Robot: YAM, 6 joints.
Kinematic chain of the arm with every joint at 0, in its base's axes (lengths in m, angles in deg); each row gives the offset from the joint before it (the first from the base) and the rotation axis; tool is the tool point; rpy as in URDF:
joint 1: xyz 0 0 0.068 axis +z
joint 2: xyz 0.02 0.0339 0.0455 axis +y
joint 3: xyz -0.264 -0.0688 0 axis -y
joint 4: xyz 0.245 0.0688 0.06 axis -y
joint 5: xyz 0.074 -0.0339 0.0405 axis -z
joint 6: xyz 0.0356 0 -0.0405 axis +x
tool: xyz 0 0 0 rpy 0 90 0
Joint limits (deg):
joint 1: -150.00..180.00
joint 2: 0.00..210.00
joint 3: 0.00..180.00
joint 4: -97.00..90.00
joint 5: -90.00..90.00
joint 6: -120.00..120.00
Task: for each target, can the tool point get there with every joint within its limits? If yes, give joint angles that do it. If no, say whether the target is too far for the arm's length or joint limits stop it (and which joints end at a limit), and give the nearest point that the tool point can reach.
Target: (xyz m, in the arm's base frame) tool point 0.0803 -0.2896 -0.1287
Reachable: yes | joints -76.80 173.81 97.15 -77.95 -19.82 -60.07
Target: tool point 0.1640 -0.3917 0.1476
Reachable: yes | joints -66.62 119.86 56.63 61.61 7.89 -25.33
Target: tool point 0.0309 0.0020 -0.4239
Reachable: no: joint limits stop it (at a limit: joint 2) | nearest point 0.0773 0.0050 -0.3373 | short by 0.098 m
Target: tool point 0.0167 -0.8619 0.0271
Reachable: no: too far | nearest point 0.0124 -0.6425 0.0496 | short by 0.221 m
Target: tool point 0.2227 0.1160 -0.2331
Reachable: yes | joints 28.44 184.96 91.89 -42.99 6.60 -48.55
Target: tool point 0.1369 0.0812 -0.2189
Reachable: yes | joints 26.87 190.43 82.58 -54.33 -17.26 70.41
